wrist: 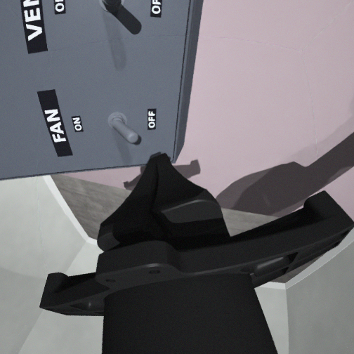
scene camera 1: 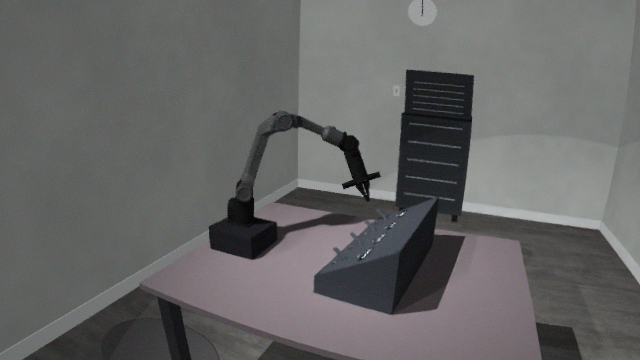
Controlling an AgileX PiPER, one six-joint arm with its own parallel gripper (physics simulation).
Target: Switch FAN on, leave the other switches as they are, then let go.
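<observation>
The grey sloped switch panel [scene camera 1: 417, 255] [wrist: 85, 85] stands on the table. The FAN toggle [scene camera 1: 382, 215] [wrist: 126, 129] is the farthest one in the scene view; in the wrist view its lever tilts toward the OFF label [wrist: 152, 119], away from the ON label [wrist: 77, 124]. The VENT toggle [scene camera 1: 370, 226] [wrist: 111, 4] is beside it, partly cut off at the top of the wrist view. My gripper [scene camera 1: 368, 199] [wrist: 162, 165] is shut, with its fingertips together and nothing between them. It is above the FAN end of the panel, apart from the lever.
Two further toggles [scene camera 1: 355, 237] [scene camera 1: 339, 253] stand along the near part of the panel. The pink table [scene camera 1: 270, 295] [wrist: 255, 75] bears the panel and the arm's base [scene camera 1: 243, 237]. A dark drawer cabinet [scene camera 1: 434, 152] stands by the back wall.
</observation>
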